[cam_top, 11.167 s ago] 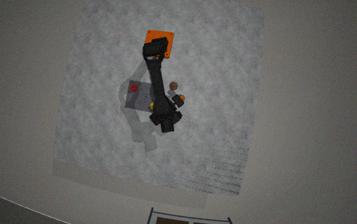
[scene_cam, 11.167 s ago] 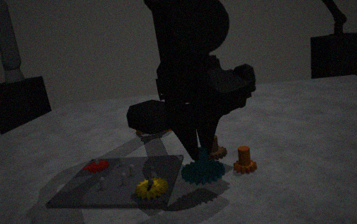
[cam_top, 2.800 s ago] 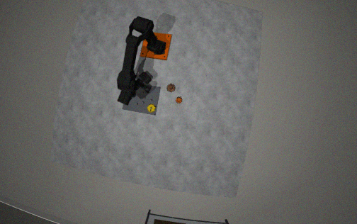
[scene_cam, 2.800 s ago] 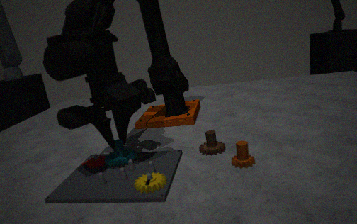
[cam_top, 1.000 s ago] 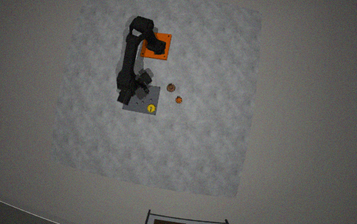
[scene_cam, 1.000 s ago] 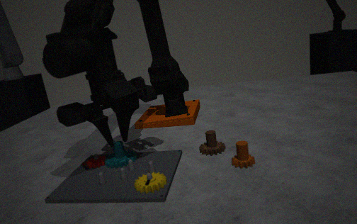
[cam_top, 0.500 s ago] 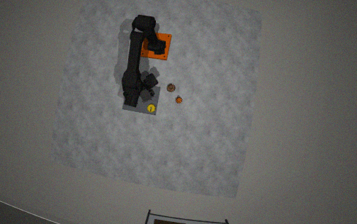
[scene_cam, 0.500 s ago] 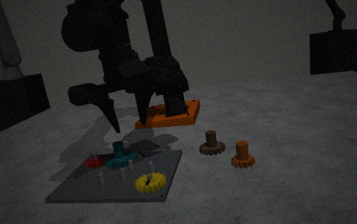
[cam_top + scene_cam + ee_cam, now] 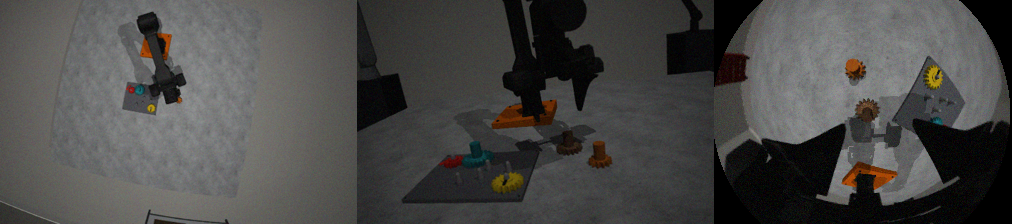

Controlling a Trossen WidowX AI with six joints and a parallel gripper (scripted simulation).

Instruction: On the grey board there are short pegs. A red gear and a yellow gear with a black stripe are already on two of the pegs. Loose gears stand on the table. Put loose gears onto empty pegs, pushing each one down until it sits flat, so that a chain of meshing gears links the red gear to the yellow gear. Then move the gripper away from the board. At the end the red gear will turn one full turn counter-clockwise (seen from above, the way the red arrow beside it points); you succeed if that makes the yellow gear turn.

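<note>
Right now my gripper tip is 6 cm above the brown gear, 1 cm to the right of it and 1 cm past it. Also, from my gripper tip: yellow striped gear 11 cm ahead, 10 cm to the right, 6 cm below; teal gear 18 cm to the right, 6 cm below; orange gear 6 cm to the left, 6 cm below, 6 cm ahead.
</note>
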